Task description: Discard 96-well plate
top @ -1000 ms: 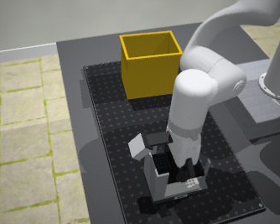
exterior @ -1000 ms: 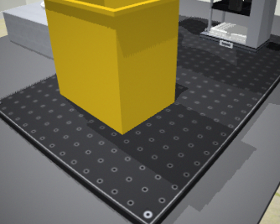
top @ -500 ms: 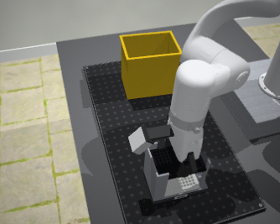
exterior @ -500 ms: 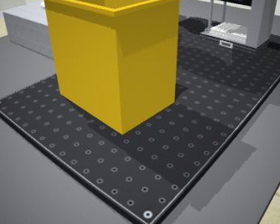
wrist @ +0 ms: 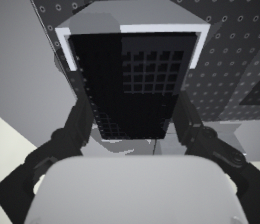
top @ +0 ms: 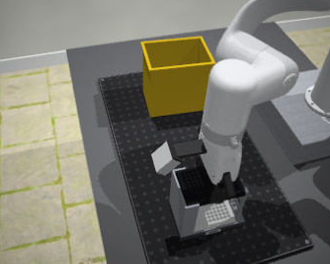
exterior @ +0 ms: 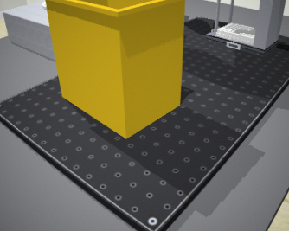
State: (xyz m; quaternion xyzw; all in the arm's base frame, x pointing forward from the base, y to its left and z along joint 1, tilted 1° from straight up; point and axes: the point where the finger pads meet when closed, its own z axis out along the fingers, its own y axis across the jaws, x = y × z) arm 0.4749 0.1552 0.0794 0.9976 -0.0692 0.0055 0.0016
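Right now the tall grey rack wall is 7 cm below my hand, 7 cm ahead of it and 1 cm to the right of it. From my hand the other things lie so: yellow plastics bin W1: 39 cm to the right, 10 cm behind, 6 cm below; white 96-well plate: 12 cm below; black 96-well plate: 1 cm below.
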